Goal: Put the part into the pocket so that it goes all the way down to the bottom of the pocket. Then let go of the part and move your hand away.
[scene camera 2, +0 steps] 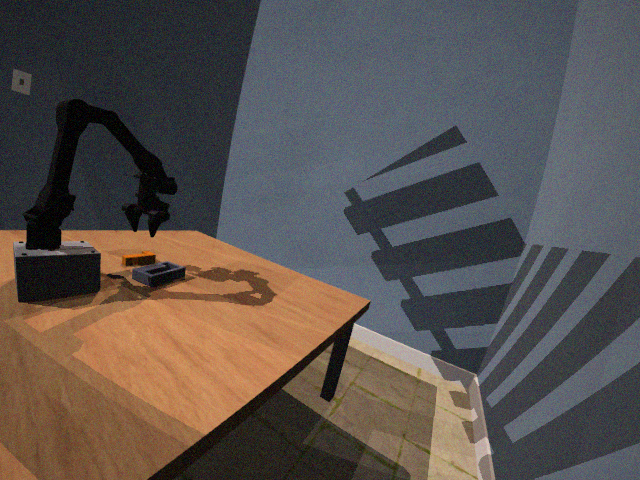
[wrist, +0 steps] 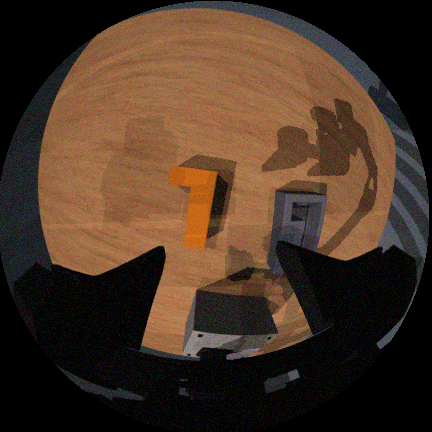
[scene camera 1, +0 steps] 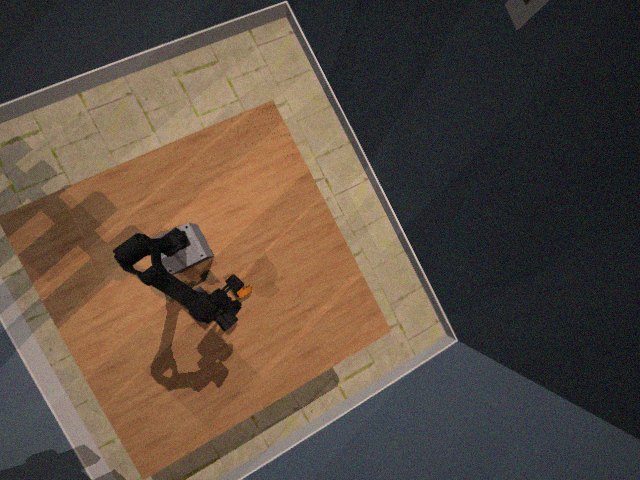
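Pixels of known places: gripper, fingertip midpoint: (scene camera 2: 143, 234) (wrist: 221, 249) (scene camera 1: 226, 292); arm's base, link origin: (scene camera 2: 42, 246) (wrist: 212, 352) (scene camera 1: 179, 240).
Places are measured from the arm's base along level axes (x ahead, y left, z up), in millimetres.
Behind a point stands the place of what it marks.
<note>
The orange L-shaped part (scene camera 1: 244, 291) @[z -74, x 313, y 129 mm] (scene camera 2: 138, 259) @[z -86, x 269, y 90 mm] (wrist: 201, 210) @[z -75, x 279, y 103 mm] lies flat on the table; in scene camera 1 the hand partly hides it. The blue-grey block with the pocket (scene camera 2: 149, 279) @[z -81, x 234, y -123 mm] (wrist: 281, 220) @[z -73, x 300, y -13 mm] lies beside it, to the right of the part in the wrist view, with the right finger covering its near end. The pocket shows as a dark recess in its top. My gripper (scene camera 2: 144, 232) @[z 12, x 278, y 83 mm] (wrist: 221, 249) @[z 12, x 278, y 83 mm] is open and empty. It hangs well above the table over the part and the block. In scene camera 1 its fingertips are hidden.
The wooden table (scene camera 1: 289, 248) @[z -105, x 221, y 396 mm] (scene camera 2: 248, 351) @[z -105, x 288, y -539 mm] (wrist: 125, 75) @[z -105, x 489, y 333 mm] carries the arm's grey base box (scene camera 1: 199, 248) @[z -4, x 62, y 56 mm] (scene camera 2: 56, 276) @[z -51, x 20, y -100 mm] (wrist: 232, 312) @[z -53, x 110, y -6 mm], which stands close to the part and the block. The arm's shadow falls on the table beyond the block.
</note>
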